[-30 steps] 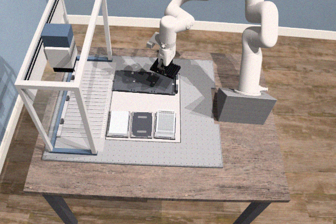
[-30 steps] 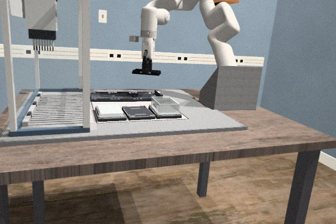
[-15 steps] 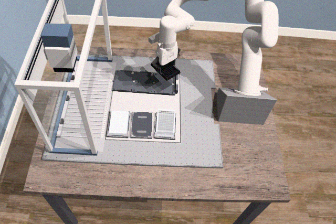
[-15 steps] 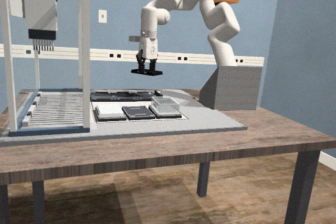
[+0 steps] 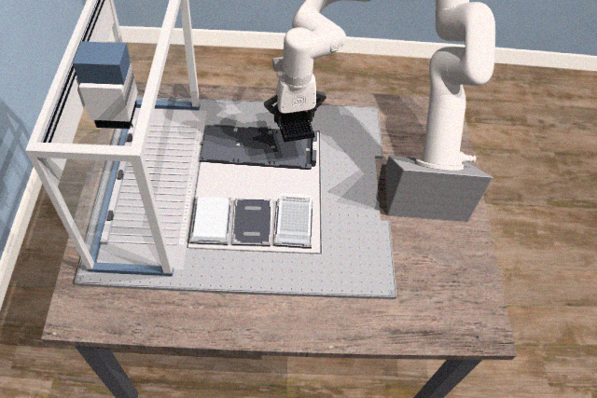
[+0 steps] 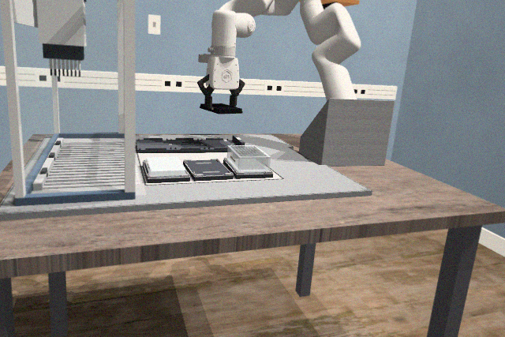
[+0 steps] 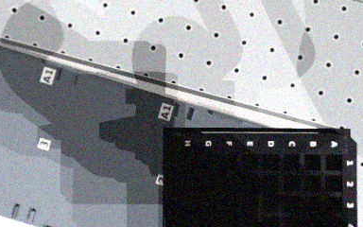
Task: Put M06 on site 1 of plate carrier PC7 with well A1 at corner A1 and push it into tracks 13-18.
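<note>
My gripper is now 10 mm above the black 96-well plate M06. From my hand the other things lie so: clear deep-well block M09: 250 mm to the left, 110 mm below; then dark nest S2: 250 mm to the left, 130 mm below, 110 mm ahead; then dark plate carrier PC7: 120 mm below, 100 mm ahead, 10 mm to the right.
</note>
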